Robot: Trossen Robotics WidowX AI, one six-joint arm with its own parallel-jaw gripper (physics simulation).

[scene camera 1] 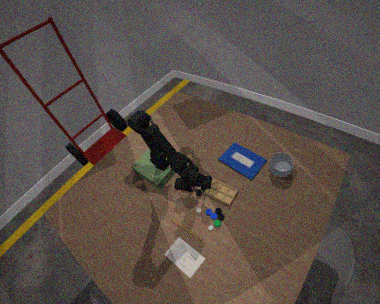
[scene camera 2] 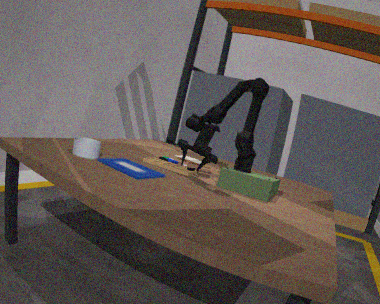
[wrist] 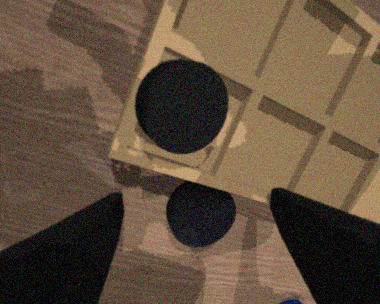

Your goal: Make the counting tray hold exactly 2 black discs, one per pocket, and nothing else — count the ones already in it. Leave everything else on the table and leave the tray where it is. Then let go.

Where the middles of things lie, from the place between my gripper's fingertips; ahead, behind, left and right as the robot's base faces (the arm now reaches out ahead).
Now: the tan counting tray (wrist: 296, 83) 70 mm ahead of my hand and 50 mm to the left of it.
